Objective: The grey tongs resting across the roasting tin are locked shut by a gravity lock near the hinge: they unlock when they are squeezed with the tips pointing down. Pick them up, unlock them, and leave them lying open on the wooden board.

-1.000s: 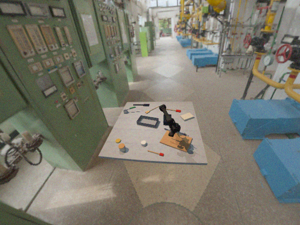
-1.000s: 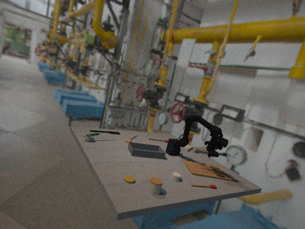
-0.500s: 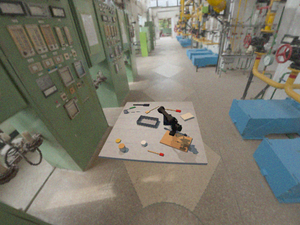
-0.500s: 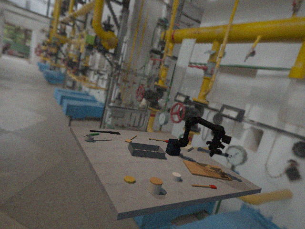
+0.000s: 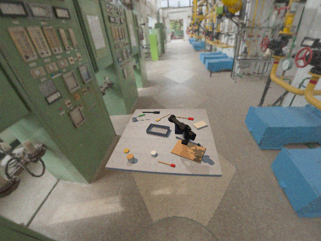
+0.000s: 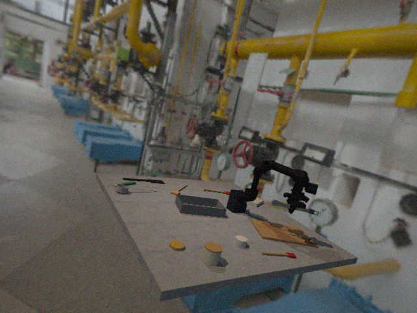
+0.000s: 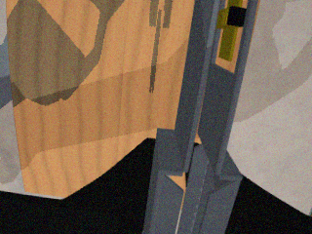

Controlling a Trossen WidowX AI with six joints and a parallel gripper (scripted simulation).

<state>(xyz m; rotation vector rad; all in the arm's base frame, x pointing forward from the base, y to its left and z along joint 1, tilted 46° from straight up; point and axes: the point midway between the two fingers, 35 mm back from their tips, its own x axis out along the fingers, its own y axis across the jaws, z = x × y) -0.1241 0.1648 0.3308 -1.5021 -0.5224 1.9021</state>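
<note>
Right now my gripper tip is 15 cm above the wooden board, 4 cm to the left of it and 2 cm past it. Round my gripper tip: red-tipped stick (21 cm to the left, 17 cm ahead, 15 cm below); white cylinder (38 cm ahead, 14 cm below, 10 cm to the left); yellow lock piece (5 cm behind, 4 cm above, 2 cm to the left).
</note>
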